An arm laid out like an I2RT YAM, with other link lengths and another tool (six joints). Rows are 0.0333 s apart.
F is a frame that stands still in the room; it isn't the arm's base.
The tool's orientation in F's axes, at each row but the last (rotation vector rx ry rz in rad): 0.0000 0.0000 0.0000; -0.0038 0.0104 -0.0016; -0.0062 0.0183 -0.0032; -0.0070 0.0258 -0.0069; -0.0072 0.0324 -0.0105; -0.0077 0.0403 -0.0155; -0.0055 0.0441 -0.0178; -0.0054 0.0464 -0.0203; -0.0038 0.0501 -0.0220; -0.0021 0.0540 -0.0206; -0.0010 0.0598 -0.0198; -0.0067 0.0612 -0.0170
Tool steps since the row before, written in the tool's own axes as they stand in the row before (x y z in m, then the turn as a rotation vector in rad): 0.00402 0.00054 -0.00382 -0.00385 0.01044 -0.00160; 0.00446 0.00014 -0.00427 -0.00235 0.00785 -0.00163; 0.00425 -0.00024 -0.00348 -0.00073 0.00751 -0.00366; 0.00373 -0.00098 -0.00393 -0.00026 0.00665 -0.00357; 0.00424 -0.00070 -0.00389 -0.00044 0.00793 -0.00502; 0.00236 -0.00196 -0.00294 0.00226 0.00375 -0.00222; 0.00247 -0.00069 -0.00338 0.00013 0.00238 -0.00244; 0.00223 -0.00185 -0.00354 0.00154 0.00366 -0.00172; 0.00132 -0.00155 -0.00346 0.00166 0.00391 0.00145; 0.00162 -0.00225 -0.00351 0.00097 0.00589 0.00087; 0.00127 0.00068 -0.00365 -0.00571 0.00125 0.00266; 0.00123 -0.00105 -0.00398 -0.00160 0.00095 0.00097
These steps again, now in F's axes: 0.00402 0.00054 -0.00382 -0.00385 0.01044 -0.00160; 0.00442 0.00012 -0.00432 -0.00235 0.00785 -0.00164; 0.00418 -0.00028 -0.00356 -0.00077 0.00749 -0.00369; 0.00362 -0.00103 -0.00402 -0.00031 0.00663 -0.00361; 0.00410 -0.00077 -0.00402 -0.00052 0.00790 -0.00506; 0.00221 -0.00202 -0.00302 0.00223 0.00370 -0.00234; 0.00231 -0.00075 -0.00348 0.00006 0.00236 -0.00246; 0.00203 -0.00191 -0.00363 0.00153 0.00362 -0.00181; 0.00111 -0.00159 -0.00351 0.00182 0.00388 0.00135; 0.00138 -0.00229 -0.00359 0.00114 0.00587 0.00080; 0.00106 0.00065 -0.00372 -0.00551 0.00136 0.00299; 0.00097 -0.00110 -0.00404 -0.00152 0.00098 0.00106
